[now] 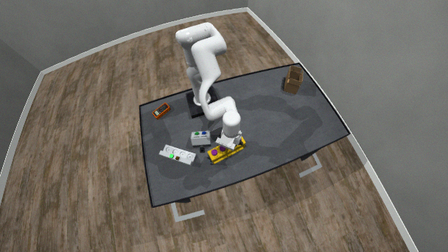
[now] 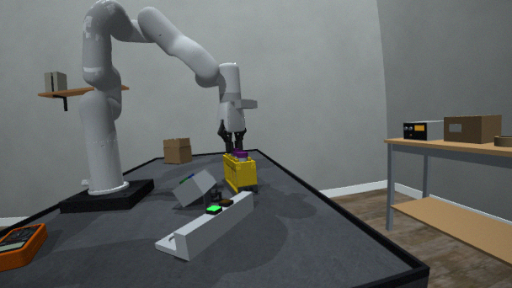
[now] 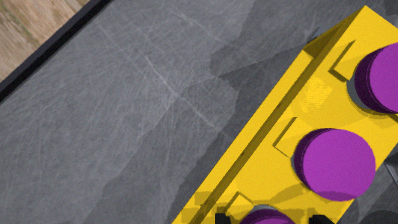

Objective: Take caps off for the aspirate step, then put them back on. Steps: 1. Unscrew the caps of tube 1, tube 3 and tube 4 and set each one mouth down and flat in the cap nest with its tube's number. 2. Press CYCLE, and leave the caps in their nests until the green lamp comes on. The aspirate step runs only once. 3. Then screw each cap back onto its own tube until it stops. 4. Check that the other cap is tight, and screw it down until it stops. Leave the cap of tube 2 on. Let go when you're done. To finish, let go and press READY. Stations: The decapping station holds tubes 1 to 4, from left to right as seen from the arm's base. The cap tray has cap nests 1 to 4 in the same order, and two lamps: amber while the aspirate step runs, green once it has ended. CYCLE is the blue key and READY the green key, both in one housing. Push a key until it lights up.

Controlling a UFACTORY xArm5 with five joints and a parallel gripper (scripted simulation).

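The green key lies 160 mm to the right of my hand, 160 mm behind it and 60 mm below it. The rest, counted from my hand: table edge (210 mm ahead, 150 mm to the left, 120 mm below); then blue key (140 mm behind, 120 mm to the right, 60 mm below); then grey key housing (140 mm to the right, 130 mm behind, 80 mm below).
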